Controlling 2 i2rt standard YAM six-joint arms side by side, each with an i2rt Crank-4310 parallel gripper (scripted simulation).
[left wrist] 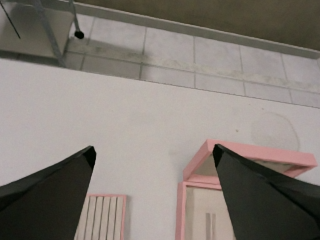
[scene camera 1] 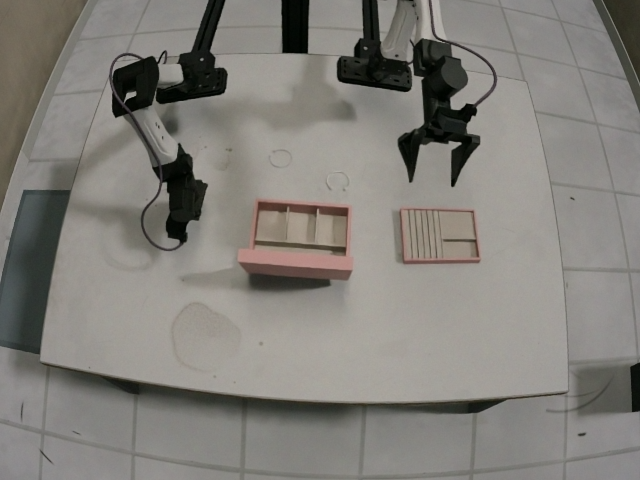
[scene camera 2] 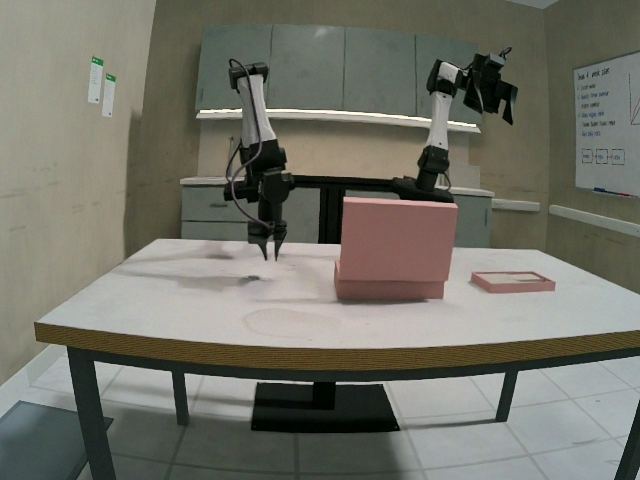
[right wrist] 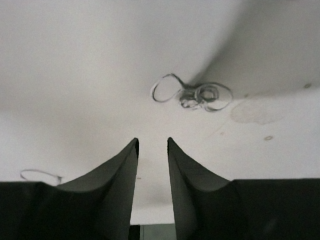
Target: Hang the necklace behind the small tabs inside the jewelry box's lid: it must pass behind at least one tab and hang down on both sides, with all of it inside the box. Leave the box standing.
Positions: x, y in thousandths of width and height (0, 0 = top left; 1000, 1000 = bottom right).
Labels:
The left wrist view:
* left gripper: 483, 615
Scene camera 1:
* left gripper: 676, 384
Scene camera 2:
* left gripper: 777, 245
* right gripper: 424, 545
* pink jewelry box: 615, 509
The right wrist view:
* right gripper: 480, 585

